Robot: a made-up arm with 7 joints. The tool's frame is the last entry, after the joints.
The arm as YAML. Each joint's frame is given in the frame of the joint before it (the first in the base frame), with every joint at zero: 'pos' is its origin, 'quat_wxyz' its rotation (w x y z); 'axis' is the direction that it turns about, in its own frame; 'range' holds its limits. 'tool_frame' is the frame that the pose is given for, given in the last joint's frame.
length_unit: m
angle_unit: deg
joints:
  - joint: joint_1
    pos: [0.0, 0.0, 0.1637]
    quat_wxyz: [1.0, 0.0, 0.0, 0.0]
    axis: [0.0, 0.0, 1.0]
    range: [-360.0, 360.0]
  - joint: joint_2
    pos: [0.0, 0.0, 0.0]
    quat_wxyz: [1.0, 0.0, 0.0, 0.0]
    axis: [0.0, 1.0, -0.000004]
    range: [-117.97, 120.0]
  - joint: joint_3
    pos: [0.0, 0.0, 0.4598]
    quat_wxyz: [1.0, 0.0, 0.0, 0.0]
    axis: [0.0, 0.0, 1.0]
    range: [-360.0, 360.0]
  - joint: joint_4
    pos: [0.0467, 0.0, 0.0]
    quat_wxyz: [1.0, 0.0, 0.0, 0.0]
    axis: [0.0, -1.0, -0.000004]
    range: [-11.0, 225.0]
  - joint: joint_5
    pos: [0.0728, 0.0, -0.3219]
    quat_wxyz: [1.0, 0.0, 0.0, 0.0]
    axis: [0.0, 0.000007, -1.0]
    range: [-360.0, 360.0]
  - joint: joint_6
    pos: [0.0, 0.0, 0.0]
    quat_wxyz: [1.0, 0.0, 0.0, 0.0]
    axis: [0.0, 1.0, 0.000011]
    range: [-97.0, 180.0]
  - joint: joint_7
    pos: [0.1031, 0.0, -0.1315]
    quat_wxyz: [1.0, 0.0, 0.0, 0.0]
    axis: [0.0, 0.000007, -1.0]
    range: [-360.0, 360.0]
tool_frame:
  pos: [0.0, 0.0, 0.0]
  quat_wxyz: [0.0, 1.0, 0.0, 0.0]
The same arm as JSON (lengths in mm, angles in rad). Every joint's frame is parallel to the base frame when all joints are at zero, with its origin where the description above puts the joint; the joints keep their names.
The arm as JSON. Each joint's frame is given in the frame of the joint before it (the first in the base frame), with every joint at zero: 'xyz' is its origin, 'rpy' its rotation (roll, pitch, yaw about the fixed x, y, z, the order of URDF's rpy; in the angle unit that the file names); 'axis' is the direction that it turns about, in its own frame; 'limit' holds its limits. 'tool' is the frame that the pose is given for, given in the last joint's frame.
{"units": {"length": "mm", "angle": "rad"}, "joints": [{"name": "joint_1", "type": "revolute", "origin": {"xyz": [0.0, 0.0, 163.7], "rpy": [0.0, 0.0, 0.0]}, "axis": [0.0, 0.0, 1.0], "limit": {"lower": -6.2832, "upper": 6.2832}}, {"name": "joint_2", "type": "revolute", "origin": {"xyz": [0.0, 0.0, 0.0], "rpy": [0.0, 0.0, 0.0]}, "axis": [0.0, 1.0, 0.0], "limit": {"lower": -2.059, "upper": 2.0944}}, {"name": "joint_3", "type": "revolute", "origin": {"xyz": [0.0, 0.0, 459.8], "rpy": [0.0, 0.0, 0.0]}, "axis": [0.0, 0.0, 1.0], "limit": {"lower": -6.2832, "upper": 6.2832}}, {"name": "joint_4", "type": "revolute", "origin": {"xyz": [46.7, 0.0, 0.0], "rpy": [0.0, 0.0, 0.0]}, "axis": [0.0, -1.0, 0.0], "limit": {"lower": -0.192, "upper": 3.927}}, {"name": "joint_5", "type": "revolute", "origin": {"xyz": [72.8, 0.0, -321.9], "rpy": [0.0, 0.0, 0.0]}, "axis": [0.0, 0.0, -1.0], "limit": {"lower": -6.2832, "upper": 6.2832}}, {"name": "joint_6", "type": "revolute", "origin": {"xyz": [0.0, 0.0, 0.0], "rpy": [0.0, 0.0, 0.0]}, "axis": [0.0, 1.0, 0.0], "limit": {"lower": -1.693, "upper": 3.1416}}, {"name": "joint_7", "type": "revolute", "origin": {"xyz": [103.1, 0.0, -131.5], "rpy": [0.0, 0.0, 0.0]}, "axis": [0.0, 0.0, -1.0], "limit": {"lower": -6.2832, "upper": 6.2832}}], "tool": {"origin": {"xyz": [0.0, 0.0, 0.0], "rpy": [3.1416, 0.0, 0.0]}}}
